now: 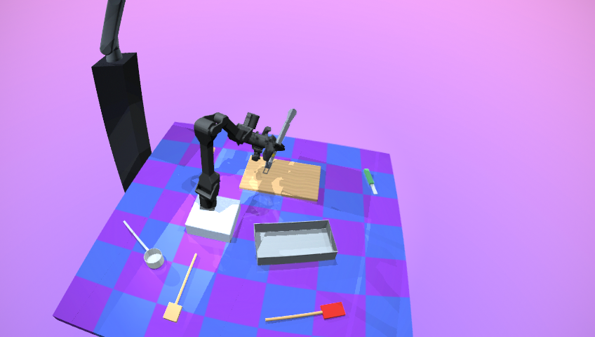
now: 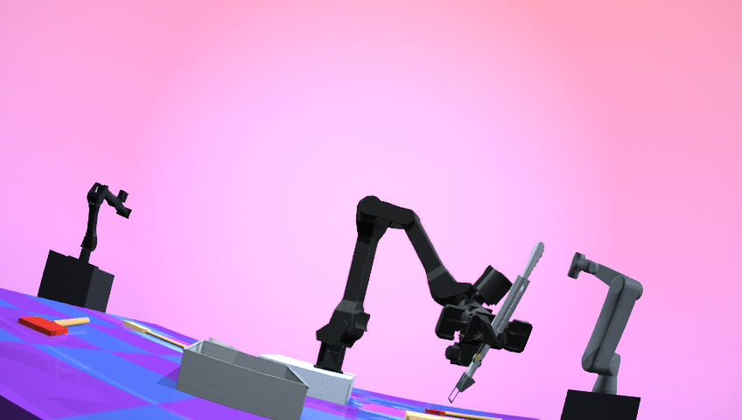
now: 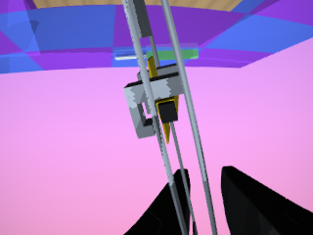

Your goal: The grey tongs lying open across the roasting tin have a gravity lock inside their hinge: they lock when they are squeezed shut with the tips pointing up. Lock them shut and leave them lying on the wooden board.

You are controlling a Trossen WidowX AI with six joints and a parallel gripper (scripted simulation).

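Right now the yellow lock piece is 5 cm behind my gripper tip, 3 cm below it and 2 cm to the right of it. Also, from my gripper tip: red spatula: 71 cm to the right, 17 cm below, 10 cm ahead; then grey roasting tin: 40 cm to the right, 15 cm below, 4 cm ahead; then wooden board: 17 cm below.
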